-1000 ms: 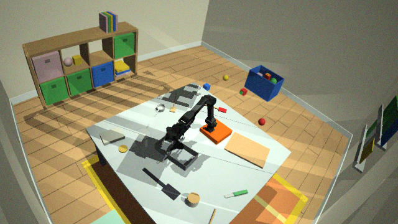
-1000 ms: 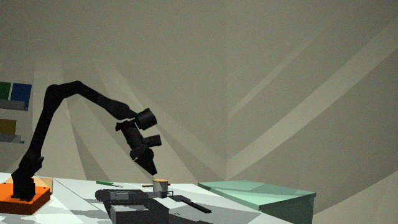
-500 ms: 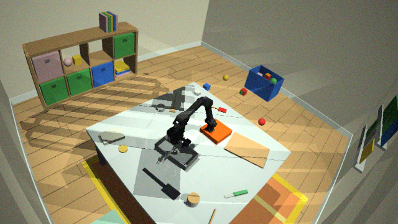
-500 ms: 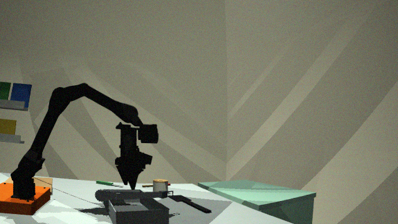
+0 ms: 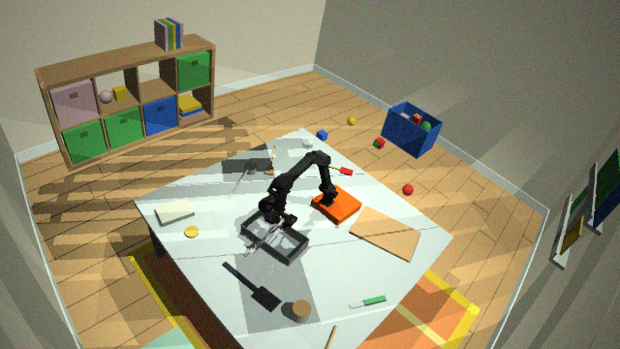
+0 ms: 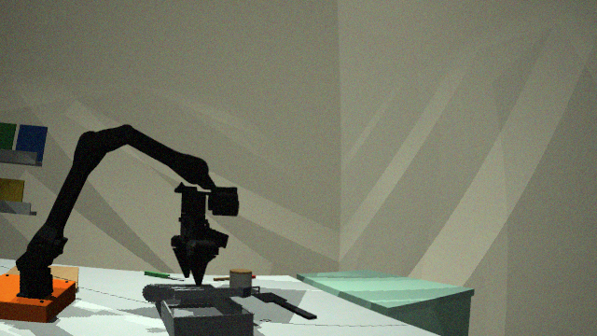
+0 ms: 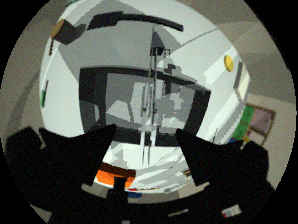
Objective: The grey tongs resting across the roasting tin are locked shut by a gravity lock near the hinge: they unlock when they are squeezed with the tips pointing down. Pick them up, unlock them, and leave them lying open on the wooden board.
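My gripper tip is now 10 mm short of the roasting tin, 10 mm to the right of it and 70 mm above it. From my gripper tip the other things lie so: pale block 330 mm ahead, 420 mm to the right, 90 mm below; wooden board 500 mm behind, 350 mm to the left, 90 mm below; black spatula 270 mm ahead, 160 mm to the left, 100 mm below.
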